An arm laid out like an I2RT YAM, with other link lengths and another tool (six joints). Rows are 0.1 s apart.
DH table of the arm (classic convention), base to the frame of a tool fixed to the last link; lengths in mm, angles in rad. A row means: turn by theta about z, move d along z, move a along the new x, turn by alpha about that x. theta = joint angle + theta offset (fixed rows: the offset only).
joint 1: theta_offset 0; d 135.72; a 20.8; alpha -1.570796
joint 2: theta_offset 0; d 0; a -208.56; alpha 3.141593
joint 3: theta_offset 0.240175; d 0; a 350.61; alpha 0
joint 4: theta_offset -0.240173; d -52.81; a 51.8; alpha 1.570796
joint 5: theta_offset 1.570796; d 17.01; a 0; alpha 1.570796
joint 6: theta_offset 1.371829; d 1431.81; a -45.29; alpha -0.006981
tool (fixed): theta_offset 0; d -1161.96; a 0; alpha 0
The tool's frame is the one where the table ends.
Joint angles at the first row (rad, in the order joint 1, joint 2, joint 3, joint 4, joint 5, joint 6):
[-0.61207, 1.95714, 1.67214, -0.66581, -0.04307, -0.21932]
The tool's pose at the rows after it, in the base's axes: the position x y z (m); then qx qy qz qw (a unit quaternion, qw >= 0):
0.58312, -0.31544, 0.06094, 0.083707, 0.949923, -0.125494, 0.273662
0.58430, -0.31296, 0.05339, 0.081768, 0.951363, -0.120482, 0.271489
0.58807, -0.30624, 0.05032, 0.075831, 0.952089, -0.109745, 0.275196
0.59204, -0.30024, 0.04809, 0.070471, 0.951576, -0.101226, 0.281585
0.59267, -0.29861, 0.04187, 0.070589, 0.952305, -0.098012, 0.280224
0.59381, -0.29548, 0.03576, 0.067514, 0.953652, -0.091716, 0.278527
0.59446, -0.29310, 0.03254, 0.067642, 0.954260, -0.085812, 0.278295
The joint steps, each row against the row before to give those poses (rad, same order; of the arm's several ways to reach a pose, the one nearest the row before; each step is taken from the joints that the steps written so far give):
[0.00040, 0.01070, -0.00290, 0.00600, -0.00437, -0.00052]
[0.00125, 0.01204, -0.00177, 0.00474, -0.00681, -0.00120]
[0.00162, 0.00528, -0.00144, 0.00260, -0.02398, -0.00359]
[0.00166, -0.00017, -0.01026, 0.01324, -0.02241, -0.00231]
[0.00142, 0.00826, -0.00464, 0.00734, -0.00323, 0.00223]
[0.00037, 0.01178, 0.00170, 0.00051, -0.01055, -0.00361]
[-0.00024, 0.00594, 0.00071, -0.00098, -0.00972, 0.00246]

